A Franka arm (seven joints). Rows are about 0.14 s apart.
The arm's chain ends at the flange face. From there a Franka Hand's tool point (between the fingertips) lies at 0.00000 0.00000 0.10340 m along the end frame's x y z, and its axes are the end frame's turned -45 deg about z.
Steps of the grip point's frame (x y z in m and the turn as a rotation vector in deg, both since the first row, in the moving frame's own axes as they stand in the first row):
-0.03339, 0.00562, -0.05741, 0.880, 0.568, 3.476
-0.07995, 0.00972, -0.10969, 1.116, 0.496, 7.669
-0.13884, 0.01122, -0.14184, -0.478, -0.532, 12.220
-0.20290, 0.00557, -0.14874, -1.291, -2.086, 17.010
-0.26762, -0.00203, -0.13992, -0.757, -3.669, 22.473
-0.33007, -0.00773, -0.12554, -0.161, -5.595, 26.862
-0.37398, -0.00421, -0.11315, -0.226, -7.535, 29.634
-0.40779, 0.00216, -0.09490, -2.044, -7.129, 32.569
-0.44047, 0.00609, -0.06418, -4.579, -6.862, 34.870
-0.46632, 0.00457, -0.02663, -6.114, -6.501, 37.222
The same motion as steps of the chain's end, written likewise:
-0.01929, 0.02944, -0.05739, 1.024, -0.221, 3.476
-0.04901, 0.06551, -0.10967, 1.140, -0.438, 7.669
-0.09004, 0.10484, -0.14183, -0.714, -0.038, 12.220
-0.13790, 0.14331, -0.14865, -2.388, -0.562, 17.010
-0.18596, 0.18302, -0.13970, -3.130, -2.059, 22.473
-0.23050, 0.22246, -0.12506, -4.070, -3.842, 26.862
-0.25603, 0.25438, -0.11228, -5.488, -5.168, 29.634
-0.27746, 0.28062, -0.09406, -6.486, -3.596, 32.569
-0.30013, 0.30296, -0.06314, -8.090, -1.614, 34.870
-0.32101, 0.31820, -0.02542, -8.920, -0.274, 37.222

